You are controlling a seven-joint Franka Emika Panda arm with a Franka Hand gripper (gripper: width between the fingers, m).
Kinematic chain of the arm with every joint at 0, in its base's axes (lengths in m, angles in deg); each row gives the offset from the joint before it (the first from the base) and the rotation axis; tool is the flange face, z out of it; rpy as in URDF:
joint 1: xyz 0 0 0.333 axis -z
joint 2: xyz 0 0 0 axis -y
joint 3: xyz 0 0 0.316 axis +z
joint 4: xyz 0.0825 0 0 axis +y
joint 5: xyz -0.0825 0 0.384 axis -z
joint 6: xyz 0 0 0 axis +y
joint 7: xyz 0.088 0 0 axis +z
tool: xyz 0 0 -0.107 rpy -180 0 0
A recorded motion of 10 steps. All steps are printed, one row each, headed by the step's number.
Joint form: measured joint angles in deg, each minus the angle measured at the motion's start. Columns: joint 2, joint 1, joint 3, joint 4, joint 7, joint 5, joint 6.
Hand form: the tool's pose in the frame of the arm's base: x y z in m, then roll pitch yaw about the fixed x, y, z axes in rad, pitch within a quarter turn. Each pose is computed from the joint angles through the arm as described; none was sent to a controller.
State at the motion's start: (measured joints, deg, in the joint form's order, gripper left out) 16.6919 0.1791 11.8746 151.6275 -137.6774 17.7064 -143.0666
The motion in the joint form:
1: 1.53 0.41 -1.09 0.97 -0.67 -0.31 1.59
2: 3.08 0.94 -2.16 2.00 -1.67 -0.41 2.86
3: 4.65 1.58 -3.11 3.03 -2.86 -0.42 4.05
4: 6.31 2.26 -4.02 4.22 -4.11 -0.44 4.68
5: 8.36 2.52 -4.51 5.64 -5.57 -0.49 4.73
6: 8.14 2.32 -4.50 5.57 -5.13 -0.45 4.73
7: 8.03 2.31 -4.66 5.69 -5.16 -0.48 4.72
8: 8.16 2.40 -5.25 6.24 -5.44 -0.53 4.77
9: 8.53 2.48 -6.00 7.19 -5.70 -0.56 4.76
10: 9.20 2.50 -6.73 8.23 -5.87 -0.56 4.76
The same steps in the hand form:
1: 0.4062 0.0710 0.3518 -2.8841 -0.1193 -2.0302
2: 0.4001 0.0574 0.3533 -2.8898 -0.1231 -2.0814
3: 0.3937 0.0444 0.3548 -2.8932 -0.1258 -2.1343
4: 0.3869 0.0322 0.3564 -2.8919 -0.1214 -2.1863
5: 0.3790 0.0262 0.3593 -2.8808 -0.1084 -2.2266
6: 0.3794 0.0276 0.3584 -2.8836 -0.1122 -2.2147
7: 0.3789 0.0266 0.3568 -2.8875 -0.1132 -2.2176
8: 0.3762 0.0220 0.3536 -2.8957 -0.1136 -2.2336
9: 0.3713 0.0163 0.3491 -2.9058 -0.1148 -2.2511
10: 0.3658 0.0113 0.3457 -2.9130 -0.1148 -2.2658

